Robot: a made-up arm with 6 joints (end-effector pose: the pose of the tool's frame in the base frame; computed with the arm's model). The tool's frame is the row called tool. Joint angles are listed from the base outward.
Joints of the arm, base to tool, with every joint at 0 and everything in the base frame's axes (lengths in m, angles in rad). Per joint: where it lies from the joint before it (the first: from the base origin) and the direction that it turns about. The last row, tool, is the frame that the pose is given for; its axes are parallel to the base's.
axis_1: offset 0 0 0.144 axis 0 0 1
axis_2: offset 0 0 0 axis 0 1 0
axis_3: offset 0 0 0.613 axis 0 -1 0
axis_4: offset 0 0 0 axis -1 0 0
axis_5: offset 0.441 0 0 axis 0 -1 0
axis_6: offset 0 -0.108 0 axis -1 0 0
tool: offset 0 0 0
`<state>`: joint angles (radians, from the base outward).
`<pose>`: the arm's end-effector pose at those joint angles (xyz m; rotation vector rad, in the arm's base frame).
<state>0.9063 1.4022 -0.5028 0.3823 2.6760 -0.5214</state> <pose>0.3858 0.3300 -0.1830 1.0404 -0.2987 1.3137</pose>
Working (the frame after each row of the table, in the pose's form):
after axis_1: 0.0000 0.0000 0.1440 0.0000 0.0000 0.9063
after axis_2: 0.0000 0.0000 0.1440 -0.6323 1.2984 0.7490
after axis_3: 0.3727 0.4757 0.2469 -0.8549 1.7556 0.6081
after axis_4: 0.3727 0.4757 0.2469 -1.1139 1.6638 0.9628
after axis_5: 0.2835 0.3619 -0.1697 0.5980 -0.6043 1.1488
after axis_6: 0.3858 0.3300 -0.1830 1.0404 -0.2987 1.3137

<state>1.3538 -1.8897 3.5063 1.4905 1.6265 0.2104</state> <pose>-0.0389 -0.2168 -0.3221 -0.0309 -1.2616 2.5902</pose>
Working (the frame after each row of the table, in the pose's form):
after axis_1: 0.0000 0.0000 0.1440 0.0000 0.0000 1.3538
after axis_2: 0.0000 0.0000 0.1440 1.2514 -1.5573 0.9046
after axis_3: -0.1253 -0.5684 -0.0482 -0.5979 0.7441 1.2583
after axis_4: -0.1253 -0.5684 -0.0482 -1.7612 -0.3595 1.6767
after axis_5: -0.0654 -0.2964 -0.3901 0.0089 -0.9824 2.7078
after axis_6: -0.0389 -0.2168 -0.3221 -0.0309 -1.2616 2.5902

